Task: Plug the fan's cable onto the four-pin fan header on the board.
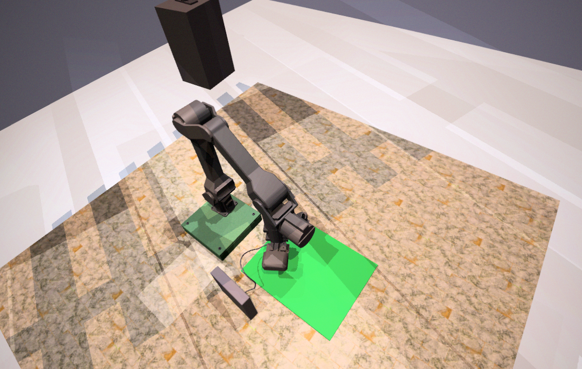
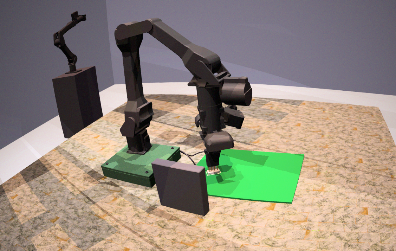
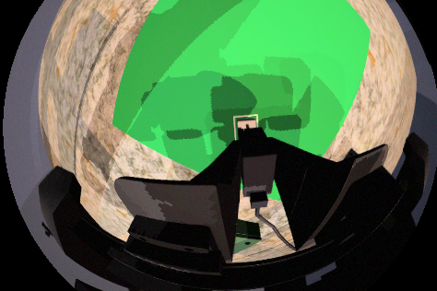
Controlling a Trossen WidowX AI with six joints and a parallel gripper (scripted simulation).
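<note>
The dark fan plug is 1 cm behind my gripper tip and 1 cm above it. The rest, counted from my gripper tip: green board: 8 cm ahead, 5 cm below, 1 cm to the left; then dark fan: 16 cm to the right, 3 cm behind, 2 cm above; then four-pin fan header: 4 cm below, 1 cm behind.
</note>
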